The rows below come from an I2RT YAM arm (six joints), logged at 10 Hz.
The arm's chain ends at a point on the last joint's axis. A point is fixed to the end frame.
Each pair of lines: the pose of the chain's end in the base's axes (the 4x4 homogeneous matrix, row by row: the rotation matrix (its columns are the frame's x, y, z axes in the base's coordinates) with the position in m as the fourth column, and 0 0 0 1 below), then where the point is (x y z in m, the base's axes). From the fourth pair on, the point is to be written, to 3 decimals.
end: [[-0.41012 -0.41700 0.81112 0.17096], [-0.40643 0.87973 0.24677 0.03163], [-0.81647 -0.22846 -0.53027 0.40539], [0 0 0 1]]
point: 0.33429 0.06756 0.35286
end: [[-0.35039 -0.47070 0.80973 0.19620], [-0.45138 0.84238 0.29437 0.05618], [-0.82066 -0.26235 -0.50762 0.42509], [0 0 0 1]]
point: 0.35830 0.10282 0.37739
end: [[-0.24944 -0.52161 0.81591 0.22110], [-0.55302 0.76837 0.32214 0.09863], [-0.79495 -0.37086 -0.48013 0.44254], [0 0 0 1]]
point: 0.38158 0.15571 0.40115
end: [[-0.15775 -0.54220 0.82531 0.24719], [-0.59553 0.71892 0.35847 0.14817], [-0.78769 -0.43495 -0.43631 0.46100], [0 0 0 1]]
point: 0.406 0.214 0.428
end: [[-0.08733 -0.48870 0.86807 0.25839], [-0.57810 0.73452 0.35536 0.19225], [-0.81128 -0.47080 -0.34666 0.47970], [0 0 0 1]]
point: 0.421 0.257 0.464
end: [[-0.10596 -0.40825 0.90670 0.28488], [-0.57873 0.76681 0.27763 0.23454], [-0.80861 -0.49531 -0.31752 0.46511], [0 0 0 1]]
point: 0.452 0.285 0.455
